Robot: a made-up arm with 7 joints. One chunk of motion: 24 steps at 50 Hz.
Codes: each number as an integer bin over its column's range. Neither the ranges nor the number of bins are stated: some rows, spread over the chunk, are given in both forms.
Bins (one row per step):
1: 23 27 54 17 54 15 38
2: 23 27 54 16 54 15 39
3: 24 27 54 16 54 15 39
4: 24 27 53 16 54 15 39
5: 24 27 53 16 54 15 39
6: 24 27 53 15 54 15 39
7: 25 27 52 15 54 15 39
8: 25 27 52 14 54 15 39
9: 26 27 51 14 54 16 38
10: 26 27 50 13 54 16 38
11: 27 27 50 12 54 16 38
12: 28 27 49 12 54 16 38
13: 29 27 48 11 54 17 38
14: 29 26 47 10 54 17 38
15: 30 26 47 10 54 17 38
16: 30 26 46 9 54 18 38
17: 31 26 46 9 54 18 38
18: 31 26 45 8 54 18 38
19: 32 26 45 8 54 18 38
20: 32 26 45 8 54 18 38
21: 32 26 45 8 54 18 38
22: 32 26 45 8 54 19 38
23: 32 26 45 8 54 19 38
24: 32 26 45 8 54 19 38
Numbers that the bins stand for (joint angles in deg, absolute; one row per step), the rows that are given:
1: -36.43 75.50 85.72 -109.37 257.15 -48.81 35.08
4: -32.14 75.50 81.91 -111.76 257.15 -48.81 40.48
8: -27.86 75.50 78.10 -116.54 257.15 -48.81 40.48
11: -19.29 75.50 70.48 -121.32 257.15 -45.40 35.08
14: -10.71 72.60 59.05 -126.10 257.15 -41.99 35.08
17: -2.14 72.60 55.24 -128.49 257.15 -38.58 35.08
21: 2.14 72.60 51.43 -130.88 257.15 -38.58 35.08
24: 2.14 72.60 51.43 -130.88 257.15 -35.16 35.08
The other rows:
2: -36.43 75.50 85.72 -111.76 257.15 -48.81 40.48
3: -32.14 75.50 85.72 -111.76 257.15 -48.81 40.48
5: -32.14 75.50 81.91 -111.76 257.15 -48.81 40.48
6: -32.14 75.50 81.91 -114.15 257.15 -48.81 40.48
7: -27.86 75.50 78.10 -114.15 257.15 -48.81 40.48
9: -23.57 75.50 74.29 -116.54 257.15 -45.40 35.08
10: -23.57 75.50 70.48 -118.93 257.15 -45.40 35.08
12: -15.00 75.50 66.67 -121.32 257.15 -45.40 35.08
13: -10.71 75.50 62.86 -123.71 257.15 -41.99 35.08
15: -6.43 72.60 59.05 -126.10 257.15 -41.99 35.08
16: -6.43 72.60 55.24 -128.49 257.15 -38.58 35.08
18: -2.14 72.60 51.43 -130.88 257.15 -38.58 35.08
19: 2.14 72.60 51.43 -130.88 257.15 -38.58 35.08
20: 2.14 72.60 51.43 -130.88 257.15 -38.58 35.08
22: 2.14 72.60 51.43 -130.88 257.15 -35.16 35.08
23: 2.14 72.60 51.43 -130.88 257.15 -35.16 35.08

